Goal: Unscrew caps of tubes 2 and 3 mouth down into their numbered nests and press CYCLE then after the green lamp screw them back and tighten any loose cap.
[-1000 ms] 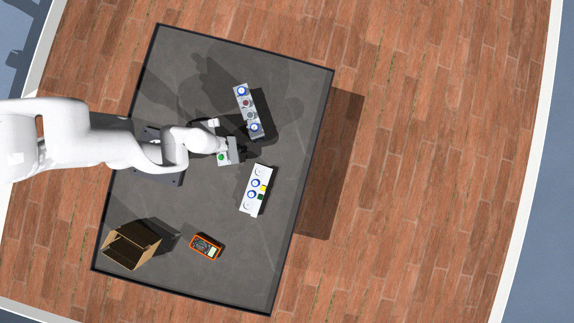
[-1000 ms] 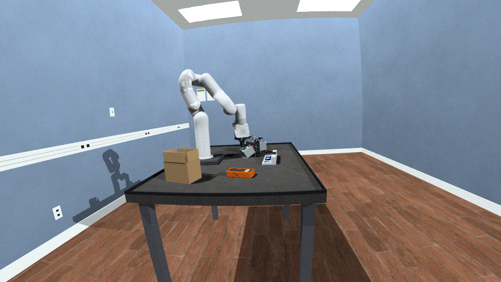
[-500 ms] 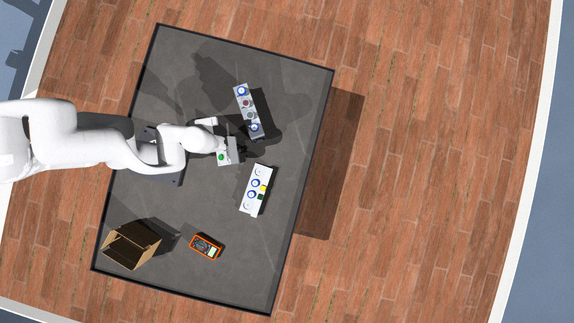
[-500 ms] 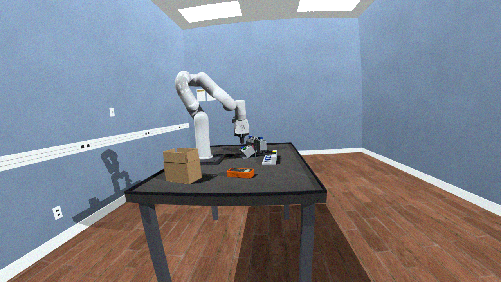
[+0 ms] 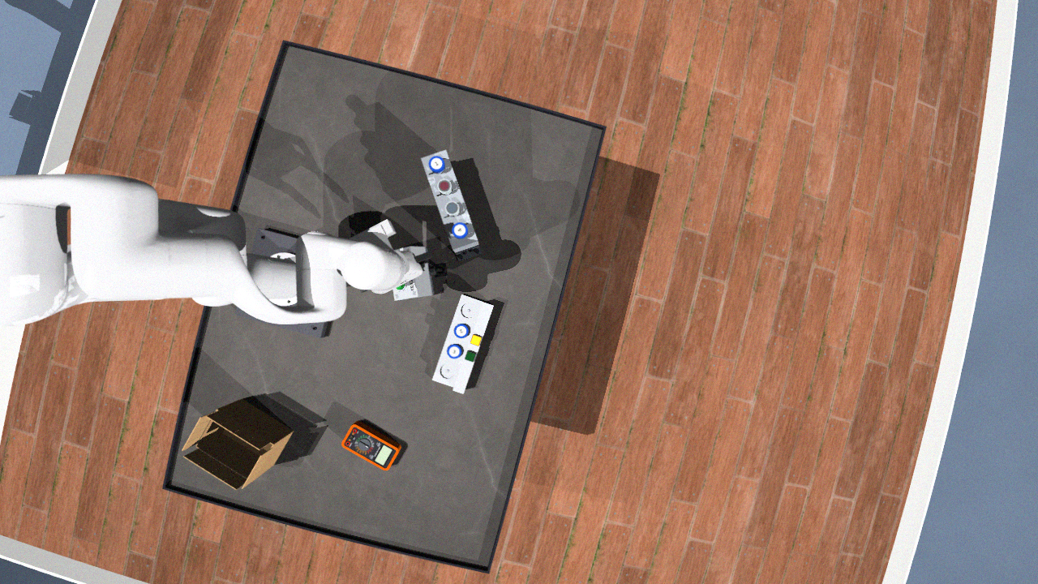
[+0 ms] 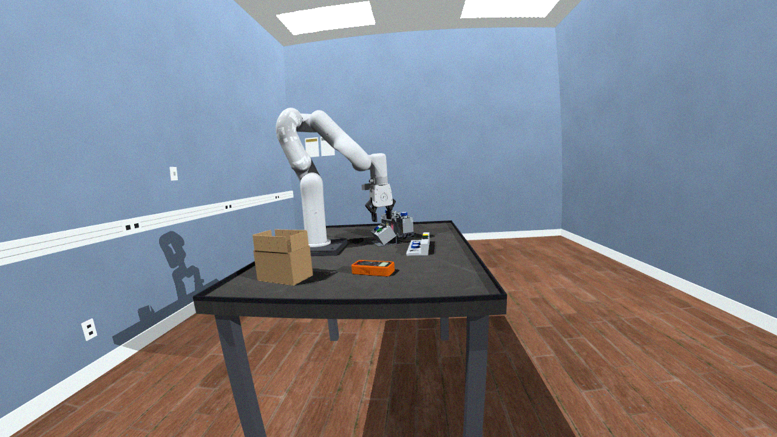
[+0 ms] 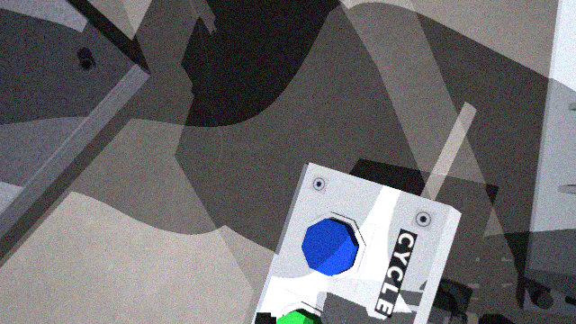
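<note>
Right now my hand is 50 mm above the green ready key, 30 mm to the left of it and 10 mm past it. From my hand the other things lie so: blue cycle key 50 mm below, 30 mm behind, 10 mm to the left; raised table edge 370 mm ahead, 110 mm below, 80 mm to the right; key housing 70 mm below, 10 mm to the right, 10 mm behind.
</note>
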